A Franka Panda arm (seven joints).
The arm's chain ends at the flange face. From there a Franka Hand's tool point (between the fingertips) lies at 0.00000 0.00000 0.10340 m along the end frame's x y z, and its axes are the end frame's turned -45 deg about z.
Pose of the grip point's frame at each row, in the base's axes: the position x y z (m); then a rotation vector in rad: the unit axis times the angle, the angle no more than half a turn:
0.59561 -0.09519 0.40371 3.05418 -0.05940 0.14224
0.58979 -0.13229 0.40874 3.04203 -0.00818 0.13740
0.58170 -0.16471 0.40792 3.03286 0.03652 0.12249
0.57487 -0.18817 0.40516 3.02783 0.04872 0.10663
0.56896 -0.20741 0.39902 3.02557 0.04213 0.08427
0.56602 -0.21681 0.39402 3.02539 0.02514 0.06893
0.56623 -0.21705 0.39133 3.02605 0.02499 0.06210
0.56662 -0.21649 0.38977 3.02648 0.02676 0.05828
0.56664 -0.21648 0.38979 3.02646 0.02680 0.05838
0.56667 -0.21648 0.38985 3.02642 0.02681 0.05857
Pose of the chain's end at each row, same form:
0.58619 -0.08639 0.50630 2.83549 -1.23963 0.18267
0.58052 -0.12232 0.51124 2.84368 -1.18686 0.18555
0.57325 -0.15388 0.51040 2.84970 -1.14038 0.17691
0.56744 -0.17679 0.50766 2.84654 -1.12577 0.16499
0.56306 -0.19568 0.50158 2.83715 -1.12917 0.14560
0.56123 -0.20496 0.49663 2.82711 -1.14360 0.13157
0.56190 -0.20524 0.49396 2.82615 -1.14338 0.12486
0.56255 -0.20472 0.49242 2.82638 -1.14155 0.12106
0.56256 -0.20471 0.49244 2.82640 -1.14152 0.12116
0.56258 -0.20471 0.49250 2.82641 -1.14151 0.12136

